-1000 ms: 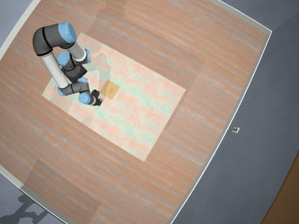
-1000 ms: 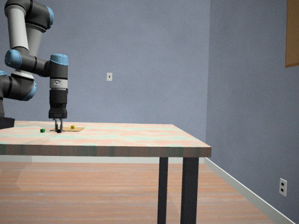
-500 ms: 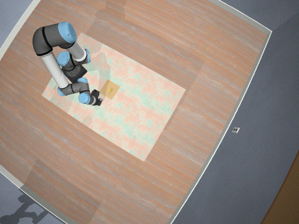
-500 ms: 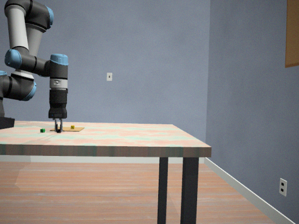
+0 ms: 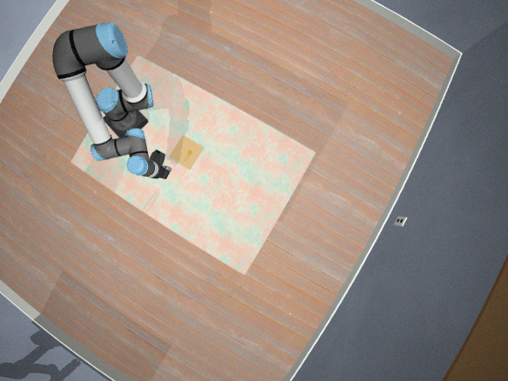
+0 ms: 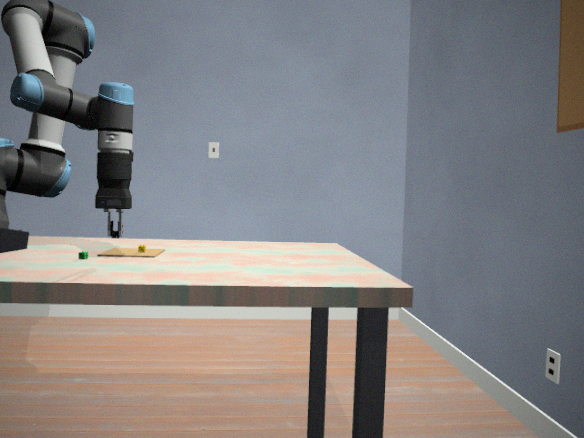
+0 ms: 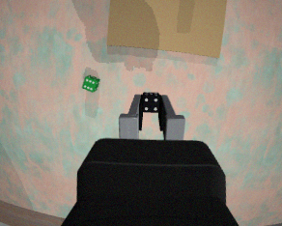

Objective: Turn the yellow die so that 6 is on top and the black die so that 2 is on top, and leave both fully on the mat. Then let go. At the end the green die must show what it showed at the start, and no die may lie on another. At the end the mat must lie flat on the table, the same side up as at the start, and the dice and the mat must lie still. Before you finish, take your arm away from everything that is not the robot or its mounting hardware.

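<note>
Right now my hand is 80 mm past the green die and 70 mm above it. From my hand the other things lie so: yellow die (130 mm to the left, 60 mm below, 30 mm ahead); then black die (20 mm below); then tan mat (130 mm to the left, 70 mm below).
</note>
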